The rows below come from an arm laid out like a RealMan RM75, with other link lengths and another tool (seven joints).
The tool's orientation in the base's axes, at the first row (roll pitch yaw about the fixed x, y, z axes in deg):
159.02, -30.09, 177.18
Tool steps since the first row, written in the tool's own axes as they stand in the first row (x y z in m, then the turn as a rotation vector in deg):
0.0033, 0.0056, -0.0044, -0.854, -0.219, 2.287
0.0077, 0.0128, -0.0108, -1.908, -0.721, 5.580
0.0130, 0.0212, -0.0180, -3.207, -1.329, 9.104
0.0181, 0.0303, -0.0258, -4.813, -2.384, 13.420
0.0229, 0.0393, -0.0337, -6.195, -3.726, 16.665
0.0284, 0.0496, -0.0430, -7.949, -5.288, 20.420
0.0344, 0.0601, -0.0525, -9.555, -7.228, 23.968
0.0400, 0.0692, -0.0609, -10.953, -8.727, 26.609
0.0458, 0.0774, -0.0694, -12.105, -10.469, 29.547
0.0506, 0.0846, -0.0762, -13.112, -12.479, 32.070
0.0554, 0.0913, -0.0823, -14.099, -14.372, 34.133
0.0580, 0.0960, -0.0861, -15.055, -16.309, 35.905
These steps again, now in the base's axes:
0.0004, 0.0036, 0.0069, -0.340, 0.632, -2.344
0.0011, 0.0080, 0.0166, -1.024, 1.377, -5.688
0.0016, 0.0133, 0.0276, -1.624, 2.101, -9.374
0.0028, 0.0189, 0.0393, -2.416, 2.701, -13.993
0.0042, 0.0245, 0.0509, -2.984, 2.638, -17.724
0.0060, 0.0307, 0.0643, -3.509, 2.550, -22.120
0.0074, 0.0370, 0.0783, -4.155, 2.040, -26.393
0.0084, 0.0424, 0.0907, -4.473, 1.601, -29.692
0.0091, 0.0470, 0.1030, -5.191, 1.061, -33.183
0.0096, 0.0513, 0.1131, -5.909, 0.122, -36.348
0.0097, 0.0554, 0.1225, -6.411, -0.884, -39.096
0.0102, 0.0584, 0.1284, -6.818, -2.039, -41.607

